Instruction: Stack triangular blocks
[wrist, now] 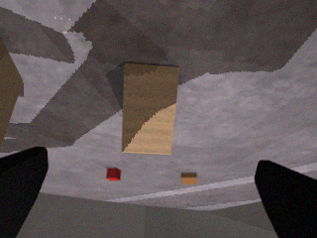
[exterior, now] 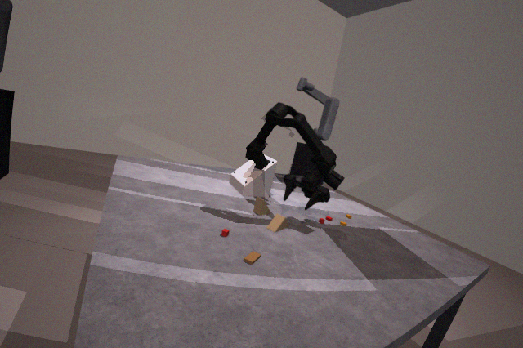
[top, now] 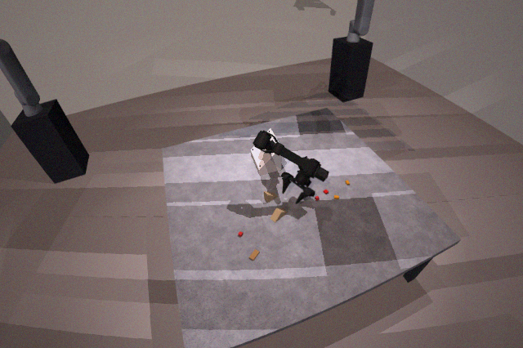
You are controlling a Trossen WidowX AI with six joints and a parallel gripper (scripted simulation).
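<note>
The tan wooden block lies 70 mm to the right of my gripper tip, 50 mm below it and 20 mm ahead of it. Round my gripper tip: flat tan piece: 260 mm to the right, 170 mm ahead, 70 mm below.
</note>
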